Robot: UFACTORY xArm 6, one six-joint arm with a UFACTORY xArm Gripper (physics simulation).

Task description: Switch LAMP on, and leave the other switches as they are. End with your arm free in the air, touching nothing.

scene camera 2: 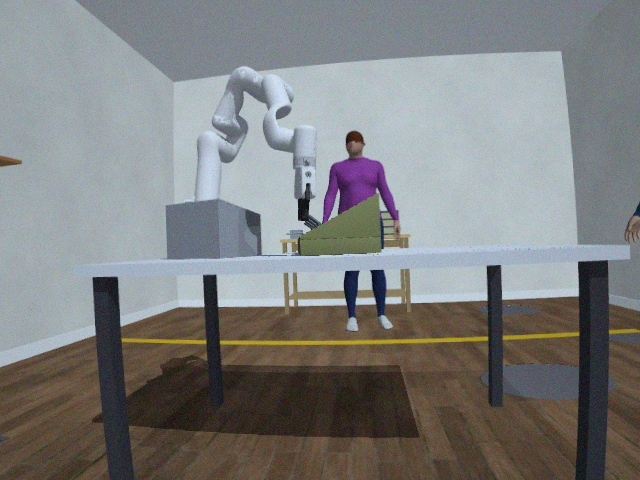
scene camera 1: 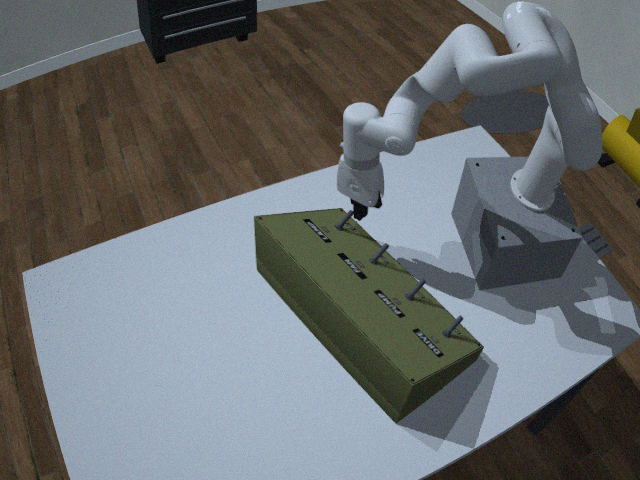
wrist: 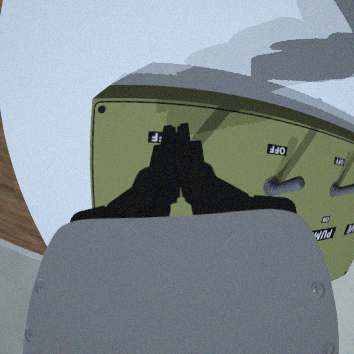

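Seen in the pictures: gripper, fingertip midpoint: (scene camera 2: 303, 220) (scene camera 1: 360, 215) (wrist: 178, 142); arm's base, origin of the base link: (scene camera 2: 205, 209) (scene camera 1: 532, 190).
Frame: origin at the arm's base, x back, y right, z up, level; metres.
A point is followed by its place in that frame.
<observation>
The olive switch box (scene camera 1: 330, 289) @[x -0.586, y 0.034, z -0.008 m] (scene camera 2: 351, 227) @[x -0.530, y 0.277, z -0.105 m] (wrist: 120, 170) @[x -0.430, y 0.251, z -0.096 m] has a sloping panel with levers beside the labels LAMP (scene camera 1: 316, 230) @[x -0.500, y 0.209, z -0.058 m], FAN (scene camera 1: 352, 265) @[x -0.488, y 0.090, z -0.060 m], PUMP (scene camera 1: 388, 303) @[x -0.484, y -0.030, z -0.058 m] (wrist: 324, 234) @[x -0.482, y -0.044, z -0.059 m] and DRIVE (scene camera 1: 428, 343) @[x -0.475, y -0.152, z -0.059 m]. The LAMP lever (scene camera 1: 344, 220) @[x -0.422, y 0.211, z -0.072 m] leans toward the low edge, like the FAN lever (scene camera 1: 379, 253) @[x -0.413, y 0.092, z -0.071 m] (wrist: 284, 185) @[x -0.405, y 0.100, z -0.069 m], PUMP lever (scene camera 1: 415, 289) @[x -0.406, y -0.027, z -0.071 m] (wrist: 342, 189) @[x -0.405, y -0.020, z -0.077 m] and DRIVE lever (scene camera 1: 453, 326) @[x -0.397, y -0.147, z -0.071 m]. My gripper (scene camera 1: 360, 217) @[x -0.381, y 0.205, z -0.074 m] (scene camera 2: 303, 218) @[x -0.381, y 0.205, z -0.074 m] (wrist: 178, 142) @[x -0.381, y 0.205, z -0.074 m] is shut and empty, close beside the LAMP lever at its low-edge side. In the wrist view the fingers hide that lever; contact cannot be told.
The box stands on a white table (scene camera 1: 155, 320) @[x -0.898, y 0.266, z -0.186 m] (scene camera 2: 465, 254) @[x -0.777, y 0.540, z -0.192 m]. The grey arm base block (scene camera 1: 527, 263) @[x -0.100, y -0.114, z -0.100 m] (scene camera 2: 193, 232) @[x 0.013, y 0.114, z -0.093 m] stands on the low-edge side of the box. A person (scene camera 2: 356, 180) stands beyond the table, near a wooden bench (scene camera 2: 341, 294). A dark cabinet (scene camera 1: 199, 25) is at the back.
</observation>
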